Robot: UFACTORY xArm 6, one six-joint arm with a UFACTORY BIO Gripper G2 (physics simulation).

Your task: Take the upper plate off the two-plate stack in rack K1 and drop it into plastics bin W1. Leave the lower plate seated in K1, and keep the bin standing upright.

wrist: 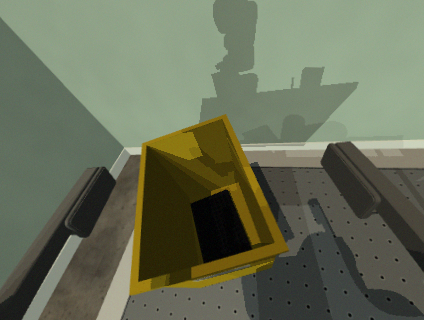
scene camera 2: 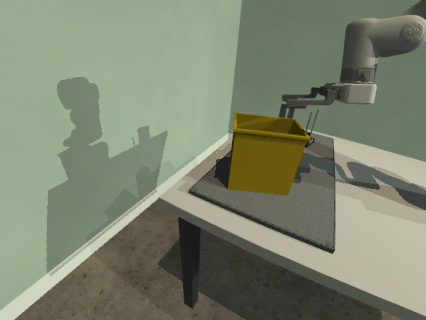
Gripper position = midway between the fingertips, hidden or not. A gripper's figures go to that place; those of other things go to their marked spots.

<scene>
The gripper [wrist: 212, 163] is 12 cm from the lens. A yellow bin W1 [wrist: 185, 166]: 30 cm from the lens.
</scene>
